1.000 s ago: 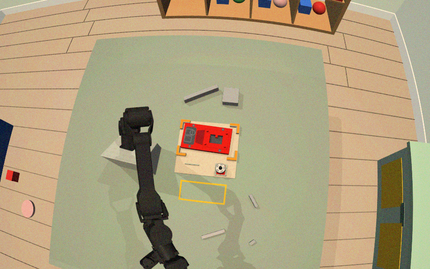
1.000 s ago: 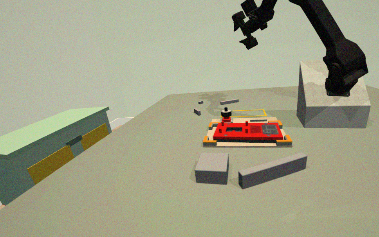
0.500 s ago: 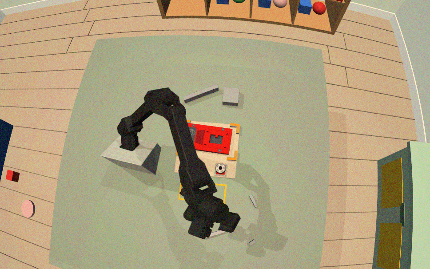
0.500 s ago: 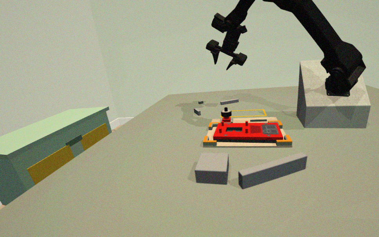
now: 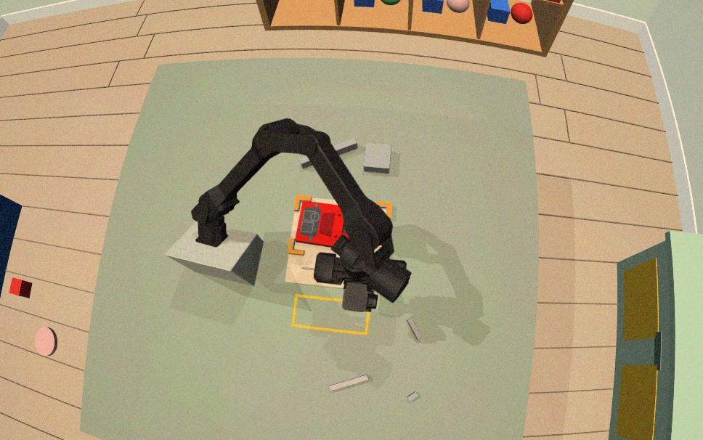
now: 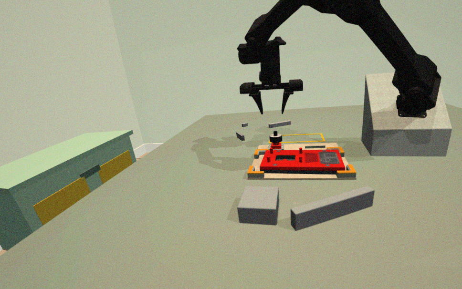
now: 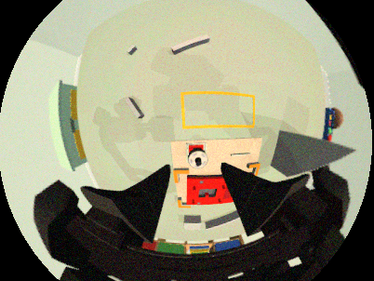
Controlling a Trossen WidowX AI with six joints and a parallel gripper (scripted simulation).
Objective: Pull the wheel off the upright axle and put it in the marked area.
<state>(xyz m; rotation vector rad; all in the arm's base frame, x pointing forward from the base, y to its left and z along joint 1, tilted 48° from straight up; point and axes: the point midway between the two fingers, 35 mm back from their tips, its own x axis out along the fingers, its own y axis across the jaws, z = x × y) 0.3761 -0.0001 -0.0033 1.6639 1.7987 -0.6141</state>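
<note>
The wheel is 7 cm below my gripper tip, 2 cm to the left of it and 1 cm behind it.
</note>
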